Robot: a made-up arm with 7 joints. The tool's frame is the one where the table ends. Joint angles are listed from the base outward.
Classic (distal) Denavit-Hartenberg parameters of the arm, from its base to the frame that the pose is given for. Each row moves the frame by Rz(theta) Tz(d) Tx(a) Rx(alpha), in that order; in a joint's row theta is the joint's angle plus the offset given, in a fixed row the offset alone. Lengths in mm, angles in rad.
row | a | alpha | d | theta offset
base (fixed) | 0 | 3.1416 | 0 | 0
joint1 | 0 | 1.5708 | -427.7 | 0
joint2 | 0 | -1.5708 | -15 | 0
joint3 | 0 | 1.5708 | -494.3 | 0
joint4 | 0 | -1.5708 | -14.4 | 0
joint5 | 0 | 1.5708 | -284.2 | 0
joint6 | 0 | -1.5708 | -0.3 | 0
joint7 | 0 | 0 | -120.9 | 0
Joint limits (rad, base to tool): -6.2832..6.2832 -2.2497..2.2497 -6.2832..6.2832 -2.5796..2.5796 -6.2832..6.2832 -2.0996..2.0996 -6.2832..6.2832
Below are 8 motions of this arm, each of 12 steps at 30 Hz.
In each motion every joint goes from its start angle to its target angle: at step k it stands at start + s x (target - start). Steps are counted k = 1, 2, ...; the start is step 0. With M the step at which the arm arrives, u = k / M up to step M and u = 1 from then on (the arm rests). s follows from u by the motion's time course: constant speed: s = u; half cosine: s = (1 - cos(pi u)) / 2; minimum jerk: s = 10 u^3 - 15 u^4 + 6 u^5.
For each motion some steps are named. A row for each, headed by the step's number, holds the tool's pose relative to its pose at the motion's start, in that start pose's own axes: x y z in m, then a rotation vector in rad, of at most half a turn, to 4 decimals.
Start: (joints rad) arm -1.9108 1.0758 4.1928 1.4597 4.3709 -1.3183 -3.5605
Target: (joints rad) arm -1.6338 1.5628 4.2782 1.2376 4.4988 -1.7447 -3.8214
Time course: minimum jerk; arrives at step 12
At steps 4, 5, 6, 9, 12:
4: 0.0412 0.0758 -0.0150 0.0409 -0.0822 -0.2090
5: 0.0742 0.1215 -0.0241 0.0639 -0.1380 -0.3450
6: 0.1165 0.1685 -0.0338 0.0860 -0.2031 -0.4971
9: 0.2466 0.2647 -0.0572 0.1225 -0.3852 -0.8841
12: 0.2842 0.2831 -0.0632 0.1266 -0.4367 -0.9827

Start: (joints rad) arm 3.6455 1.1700 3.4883 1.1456 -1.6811 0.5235 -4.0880
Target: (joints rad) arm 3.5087 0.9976 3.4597 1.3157 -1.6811 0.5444 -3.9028
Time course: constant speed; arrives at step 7
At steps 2, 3, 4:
2: 0.0524 -0.0161 -0.0169 -0.0568 -0.0583 -0.0231
3: 0.0778 -0.0259 -0.0241 -0.0870 -0.0855 -0.0348
4: 0.1026 -0.0369 -0.0305 -0.1185 -0.1113 -0.0466

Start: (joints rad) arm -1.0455 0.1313 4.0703 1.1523 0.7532 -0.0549 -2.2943
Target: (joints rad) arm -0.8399 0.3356 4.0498 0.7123 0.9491 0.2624 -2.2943
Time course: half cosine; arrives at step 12
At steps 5, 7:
5: -0.0700 -0.0865 0.0367 -0.1251 0.1766 0.0575
7: -0.1154 -0.1460 0.0780 -0.2145 0.3110 0.0911

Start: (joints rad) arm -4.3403 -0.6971 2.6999 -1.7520 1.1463 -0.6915 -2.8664
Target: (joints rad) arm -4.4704 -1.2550 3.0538 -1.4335 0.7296 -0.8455 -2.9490
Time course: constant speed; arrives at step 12
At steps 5, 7, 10, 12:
5: 0.0823 0.0644 0.1157 0.1866 -0.0338 -0.3845
7: 0.1214 0.0784 0.1669 0.2564 -0.0226 -0.5438
10: 0.1857 0.0848 0.2461 0.3555 0.0200 -0.7844
12: 0.2316 0.0786 0.2990 0.4176 0.0654 -0.9439

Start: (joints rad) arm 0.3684 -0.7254 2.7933 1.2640 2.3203 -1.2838 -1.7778
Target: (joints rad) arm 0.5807 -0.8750 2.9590 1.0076 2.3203 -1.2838 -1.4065
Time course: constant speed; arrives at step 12
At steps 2, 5, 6, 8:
2: 0.0134 0.0243 0.0249 0.0610 0.0160 0.0378
5: 0.0366 0.0576 0.0637 0.1539 0.0286 0.0944
6: 0.0451 0.0677 0.0770 0.1849 0.0297 0.1132
8: 0.0633 0.0867 0.1038 0.2468 0.0274 0.1506

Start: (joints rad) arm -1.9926 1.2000 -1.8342 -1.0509 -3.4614 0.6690 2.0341
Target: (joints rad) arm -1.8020 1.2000 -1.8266 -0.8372 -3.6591 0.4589 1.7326
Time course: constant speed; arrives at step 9
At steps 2, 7, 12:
2: 0.0167 0.0080 -0.0145 0.0624 -0.0132 -0.1114
7: 0.0609 0.0231 -0.0479 0.2217 -0.0371 -0.3864
12: 0.0794 0.0271 -0.0599 0.2871 -0.0427 -0.4945

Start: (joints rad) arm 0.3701 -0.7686 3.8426 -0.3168 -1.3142 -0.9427 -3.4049
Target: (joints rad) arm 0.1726 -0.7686 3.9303 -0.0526 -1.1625 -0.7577 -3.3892
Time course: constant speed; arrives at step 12
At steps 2, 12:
2: -0.0149 -0.0026 0.0089 -0.0187 0.0489 0.0291
12: -0.0842 -0.0100 0.0614 -0.1092 0.3072 0.1679

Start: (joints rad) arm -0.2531 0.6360 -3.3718 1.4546 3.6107 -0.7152 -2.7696
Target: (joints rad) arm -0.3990 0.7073 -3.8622 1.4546 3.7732 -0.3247 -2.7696
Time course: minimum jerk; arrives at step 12
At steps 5, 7, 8, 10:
5: -0.0581 -0.0337 0.0400 -0.0220 0.2904 0.1085
7: -0.1007 -0.0650 0.0920 -0.0427 0.5576 0.1889
8: -0.1160 -0.0790 0.1198 -0.0524 0.6793 0.2202
10: -0.1315 -0.0963 0.1589 -0.0652 0.8368 0.2561

